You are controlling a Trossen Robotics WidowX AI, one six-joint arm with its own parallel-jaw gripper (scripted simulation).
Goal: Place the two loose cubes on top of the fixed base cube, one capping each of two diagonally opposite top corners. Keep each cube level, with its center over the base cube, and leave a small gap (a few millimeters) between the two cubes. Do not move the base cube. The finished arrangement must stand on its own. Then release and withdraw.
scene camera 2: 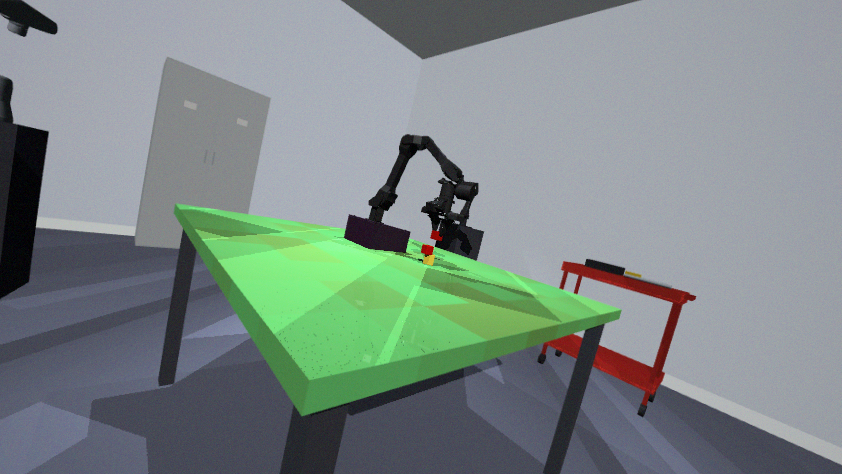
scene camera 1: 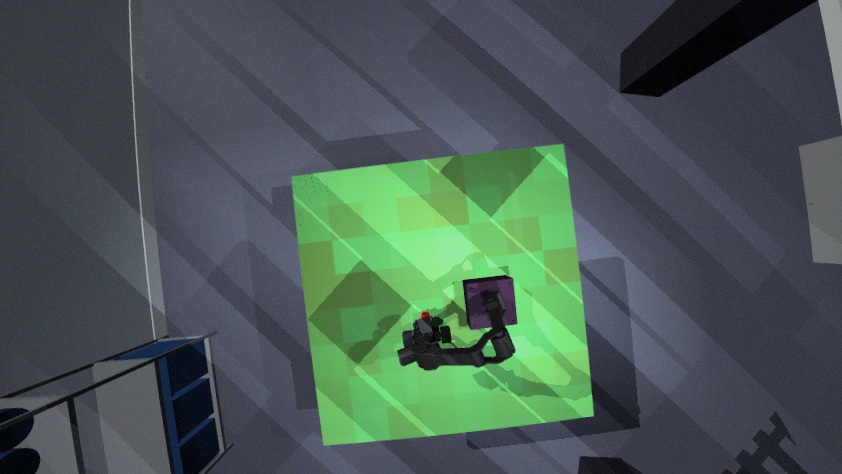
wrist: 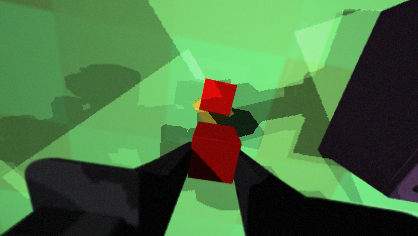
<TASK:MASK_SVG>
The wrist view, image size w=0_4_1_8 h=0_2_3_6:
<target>gripper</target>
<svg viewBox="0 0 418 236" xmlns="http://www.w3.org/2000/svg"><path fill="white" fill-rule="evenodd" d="M240 150L234 173L234 183L245 236L418 236L418 217L411 215L411 213L344 201L306 197ZM192 142L187 142L167 154L136 168L66 158L59 159L59 157L33 161L24 171L24 179L33 211L0 236L165 236L189 171Z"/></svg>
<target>red cube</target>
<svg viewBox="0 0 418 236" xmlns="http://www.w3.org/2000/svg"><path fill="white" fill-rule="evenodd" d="M198 121L192 137L188 178L232 184L242 146L235 127Z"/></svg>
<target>red cube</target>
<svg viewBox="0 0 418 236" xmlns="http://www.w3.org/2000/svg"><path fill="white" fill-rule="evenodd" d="M206 78L199 109L229 116L237 85Z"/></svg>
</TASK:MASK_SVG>
